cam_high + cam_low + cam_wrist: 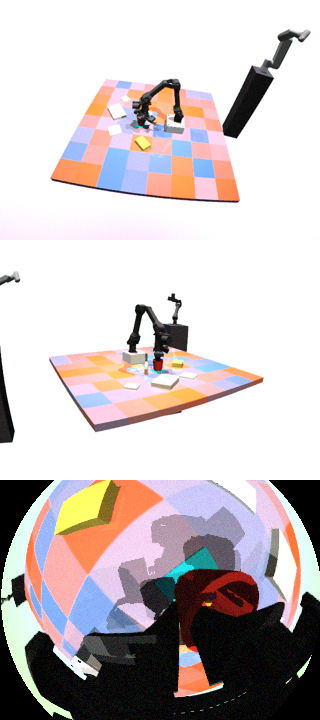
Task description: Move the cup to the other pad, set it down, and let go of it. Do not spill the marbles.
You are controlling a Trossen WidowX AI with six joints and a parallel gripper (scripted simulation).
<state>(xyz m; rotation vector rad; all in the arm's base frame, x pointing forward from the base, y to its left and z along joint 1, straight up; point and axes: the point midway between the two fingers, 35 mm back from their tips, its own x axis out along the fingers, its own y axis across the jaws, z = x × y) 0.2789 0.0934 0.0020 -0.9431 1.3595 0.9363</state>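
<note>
Right now the cyan pad is 30 mm ahead of my gripper tip, 10 mm to the right of it and 50 mm below it. Round my gripper tip: yellow block (50 mm behind, 200 mm to the left, 30 mm below); wooden bar (90 mm to the right, 30 mm below); red cup (30 mm ahead, 10 mm to the right).
</note>
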